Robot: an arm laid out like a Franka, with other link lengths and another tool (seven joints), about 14 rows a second.
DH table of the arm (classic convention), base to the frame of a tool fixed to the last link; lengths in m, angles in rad. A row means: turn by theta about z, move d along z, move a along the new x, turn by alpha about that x. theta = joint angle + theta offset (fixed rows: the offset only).
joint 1: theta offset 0, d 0.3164, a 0, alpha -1.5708
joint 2: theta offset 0, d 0, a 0, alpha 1.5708
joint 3: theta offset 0, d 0.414, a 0.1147, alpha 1.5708
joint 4: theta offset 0, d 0, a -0.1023, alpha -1.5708
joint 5: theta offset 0, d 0.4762, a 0, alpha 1.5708
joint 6: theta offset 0, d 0, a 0.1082, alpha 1.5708
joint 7: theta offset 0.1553, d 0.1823, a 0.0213, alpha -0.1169
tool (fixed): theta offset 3.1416, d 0.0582, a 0, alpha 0
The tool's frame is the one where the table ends.
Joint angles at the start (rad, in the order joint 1, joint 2, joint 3, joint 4, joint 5, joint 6, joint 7):
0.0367, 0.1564, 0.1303, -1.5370, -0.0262, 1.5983, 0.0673
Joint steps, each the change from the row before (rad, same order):
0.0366, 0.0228, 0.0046, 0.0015, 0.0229, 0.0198, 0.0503
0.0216, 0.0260, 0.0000, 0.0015, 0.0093, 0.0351, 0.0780
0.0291, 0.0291, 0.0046, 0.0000, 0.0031, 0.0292, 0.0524
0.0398, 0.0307, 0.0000, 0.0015, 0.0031, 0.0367, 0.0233
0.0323, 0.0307, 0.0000, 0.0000, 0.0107, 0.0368, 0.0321
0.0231, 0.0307, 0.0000, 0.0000, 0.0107, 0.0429, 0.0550
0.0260, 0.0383, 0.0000, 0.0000, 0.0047, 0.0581, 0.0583
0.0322, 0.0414, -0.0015, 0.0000, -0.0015, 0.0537, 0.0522
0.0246, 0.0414, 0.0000, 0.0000, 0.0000, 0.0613, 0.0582
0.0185, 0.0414, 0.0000, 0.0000, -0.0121, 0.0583, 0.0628
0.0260, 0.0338, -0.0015, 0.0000, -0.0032, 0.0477, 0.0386
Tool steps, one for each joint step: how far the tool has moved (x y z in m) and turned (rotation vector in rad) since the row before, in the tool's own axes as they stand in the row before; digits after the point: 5 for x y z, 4 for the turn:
-0.00199, 0.03839, 0.00915, -0.0217, 0.0082, 0.0091
-0.00890, 0.02145, 0.01234, -0.0134, 0.0003, 0.0578
-0.00309, 0.02999, 0.01626, -0.0045, 0.0049, 0.0195
-0.00131, 0.03639, 0.01581, -0.0061, -0.0056, -0.0144
-0.00120, 0.03214, 0.01776, -0.0131, 0.0015, 0.0030
-0.00402, 0.02511, 0.01817, -0.0166, 0.0007, 0.0362
-0.00525, 0.02807, 0.02318, -0.0162, -0.0070, 0.0375
-0.00001, 0.02997, 0.02746, -0.0072, -0.0042, 0.0252
-0.00148, 0.02604, 0.02722, -0.0144, -0.0073, 0.0385
-0.00266, 0.01899, 0.02846, -0.0054, -0.0109, 0.0446
0.00655, 0.02236, 0.02370, -0.0087, -0.0064, 0.0164

